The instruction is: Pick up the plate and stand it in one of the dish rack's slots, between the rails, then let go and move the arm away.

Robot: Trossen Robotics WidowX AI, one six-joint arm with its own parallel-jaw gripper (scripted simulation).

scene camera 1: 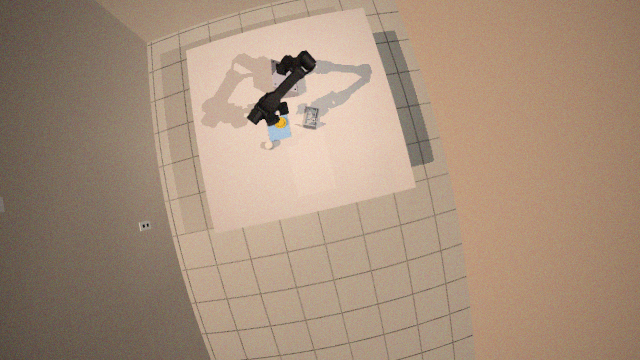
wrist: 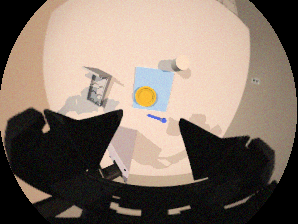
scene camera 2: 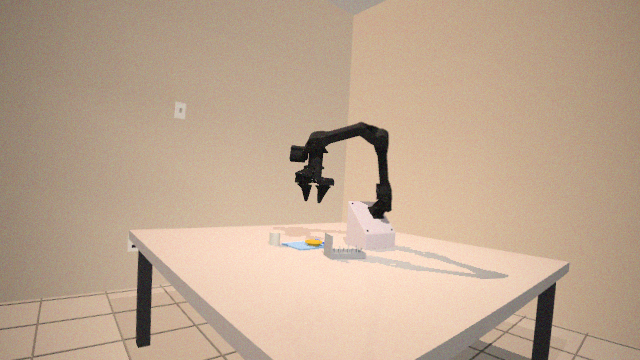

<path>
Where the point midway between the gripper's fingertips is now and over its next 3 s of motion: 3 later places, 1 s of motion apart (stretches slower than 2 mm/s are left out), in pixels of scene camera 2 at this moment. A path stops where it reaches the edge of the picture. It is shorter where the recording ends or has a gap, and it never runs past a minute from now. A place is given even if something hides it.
My gripper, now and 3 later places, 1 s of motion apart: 312, 202; 312, 236; 313, 244; 310, 212
</path>
